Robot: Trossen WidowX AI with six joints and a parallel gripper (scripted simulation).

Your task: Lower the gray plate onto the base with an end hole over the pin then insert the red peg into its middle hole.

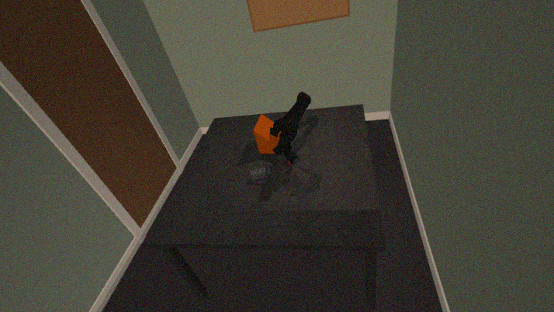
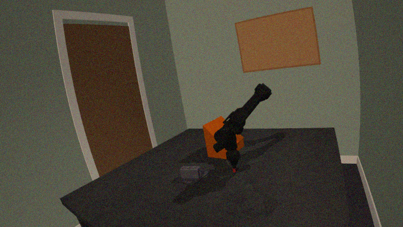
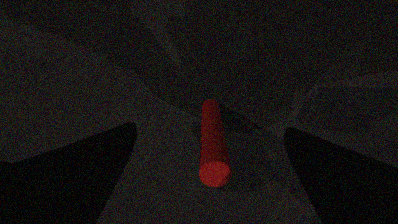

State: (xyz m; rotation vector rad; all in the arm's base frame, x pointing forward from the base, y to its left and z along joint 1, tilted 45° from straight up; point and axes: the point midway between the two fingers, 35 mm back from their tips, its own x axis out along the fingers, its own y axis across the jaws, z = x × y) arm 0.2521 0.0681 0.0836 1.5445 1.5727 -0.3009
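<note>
The gray plate lies 90 mm ahead of my gripper tip and 200 mm to the right of it. From my gripper tip the other things lie so: red peg: right at my gripper tip; dark base: 80 mm ahead, 180 mm to the right, 40 mm below.
</note>
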